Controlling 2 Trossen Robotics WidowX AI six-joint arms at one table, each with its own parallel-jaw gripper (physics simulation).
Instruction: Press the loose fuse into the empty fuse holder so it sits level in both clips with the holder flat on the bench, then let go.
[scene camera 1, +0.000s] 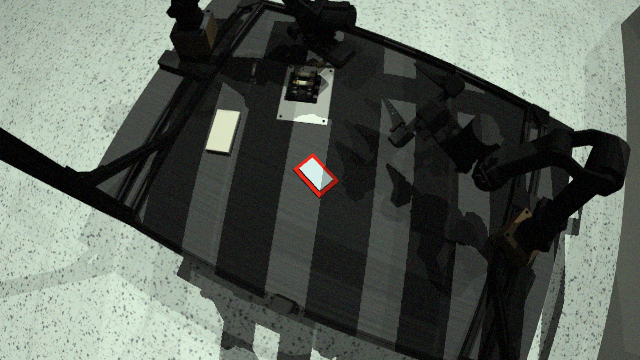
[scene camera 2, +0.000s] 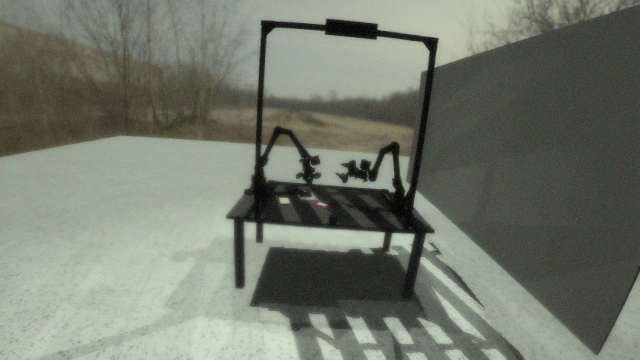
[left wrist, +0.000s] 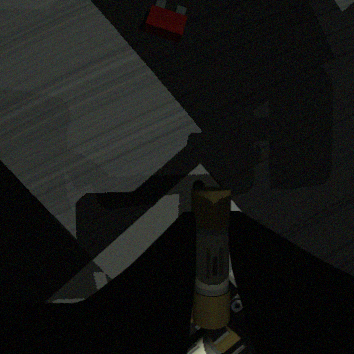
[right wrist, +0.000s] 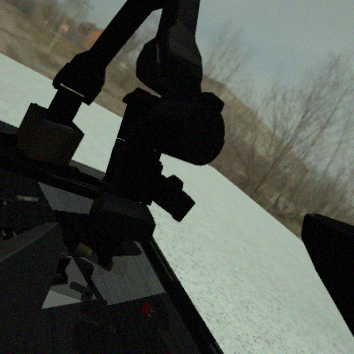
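Where they show: left gripper, fingertip midpoint: (scene camera 1: 328, 59) (scene camera 2: 310, 185) (left wrist: 210, 222) (right wrist: 102, 261); right gripper, fingertip midpoint: (scene camera 1: 397, 79) (scene camera 2: 337, 168) (right wrist: 183, 230); left arm's base, origin of the base link: (scene camera 1: 190, 22) (right wrist: 57, 117); right arm's base, origin of the base link: (scene camera 1: 527, 236) (scene camera 2: 398, 199).
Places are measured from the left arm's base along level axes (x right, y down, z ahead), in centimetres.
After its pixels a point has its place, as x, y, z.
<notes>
My left gripper (scene camera 1: 313, 61) (scene camera 2: 308, 176) {7.5, 5.6, 38.0} (left wrist: 210, 222) {7.5, 5.6, 38.0} is shut on the loose fuse (left wrist: 211, 258) {8.2, 4.8, 37.1}, a glass tube with brass end caps. It hovers just above the far edge of the black fuse holder (scene camera 1: 302, 88) {14.5, 9.7, 32.1} (scene camera 2: 305, 193) {14.6, 9.1, 32.3}. The holder stands flat on a grey mounting plate (scene camera 1: 302, 116) {22.1, 10.6, 32.9} (left wrist: 140, 239) {7.5, 10.7, 34.4} at the back of the bench. In the left wrist view the fuse hangs over a corner of that plate, and the dark fingers hide the holder. My right gripper (scene camera 1: 395, 153) (scene camera 2: 344, 172) {23.5, -11.7, 52.0} is open and empty, high over the right side of the bench.
A red-framed white card (scene camera 1: 316, 175) {37.4, 9.5, 37.7} (scene camera 2: 322, 205) {38.9, 9.6, 37.0} lies mid-bench. A cream block (scene camera 1: 223, 131) {28.2, 9.4, 14.2} (scene camera 2: 284, 201) {29.5, 9.4, 13.6} lies at the left. A small red blade fuse (left wrist: 166, 20) {0.1, 10.2, 43.5} (right wrist: 145, 308) {0.3, 10.3, 43.6} lies behind the plate. A black gantry frame (scene camera 2: 261, 107) {52.9, -50.5, -6.4} spans the table.
</notes>
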